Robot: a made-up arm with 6 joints.
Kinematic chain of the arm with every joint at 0, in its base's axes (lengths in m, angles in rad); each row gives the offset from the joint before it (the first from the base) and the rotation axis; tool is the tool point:
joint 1: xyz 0 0 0.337 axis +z
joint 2: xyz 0 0 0 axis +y
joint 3: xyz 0 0 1.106 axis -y
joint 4: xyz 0 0 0 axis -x
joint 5: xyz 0.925 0 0 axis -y
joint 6: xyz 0 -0.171 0 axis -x
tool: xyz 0 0 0
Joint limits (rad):
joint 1: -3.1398..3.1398
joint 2: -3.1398..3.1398
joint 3: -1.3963..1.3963
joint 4: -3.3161..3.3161
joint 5: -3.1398..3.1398
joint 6: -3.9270..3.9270
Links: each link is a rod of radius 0.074 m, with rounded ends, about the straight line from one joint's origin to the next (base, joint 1, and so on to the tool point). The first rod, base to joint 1, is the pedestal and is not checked.
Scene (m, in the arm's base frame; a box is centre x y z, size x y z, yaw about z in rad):
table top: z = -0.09
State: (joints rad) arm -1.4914 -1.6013 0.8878 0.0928 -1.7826 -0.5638
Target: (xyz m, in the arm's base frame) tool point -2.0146 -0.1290 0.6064
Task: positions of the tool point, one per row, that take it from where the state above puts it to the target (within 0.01 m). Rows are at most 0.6 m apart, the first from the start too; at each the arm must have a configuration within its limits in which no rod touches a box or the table.
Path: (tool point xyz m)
1: -0.8517 1.7032 0.8093
2: -1.3338 1.4140 0.7628
3: -1.7133 0.9850 0.7130
4: -1.9490 0.4543 0.6606
5: -2.0146 -0.1290 0.6065

